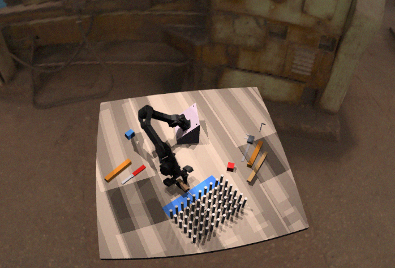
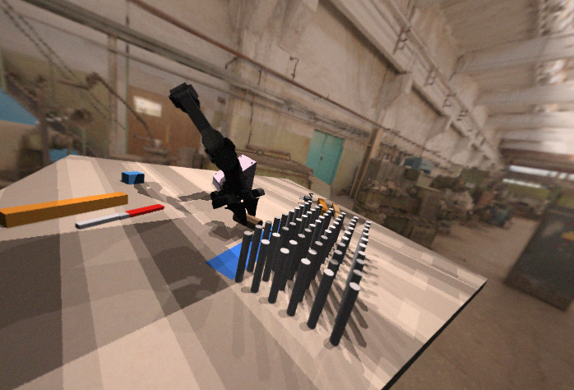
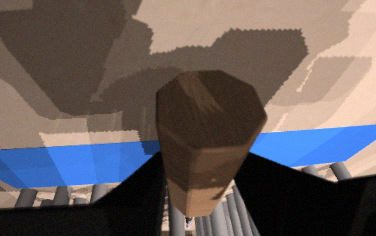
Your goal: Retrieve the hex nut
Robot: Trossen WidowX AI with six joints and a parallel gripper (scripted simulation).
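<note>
The blue taped strip is 50 mm ahead of my gripper tip, 50 mm to the left of it and 30 mm below it. From my gripper tip the other things lie so: red-handled tool: 90 mm behind, 320 mm to the right, 20 mm below; then red cube: 150 mm behind, 290 mm to the left, 10 mm below; then wire hook tool: 80 mm ahead, 60 mm to the left.
</note>
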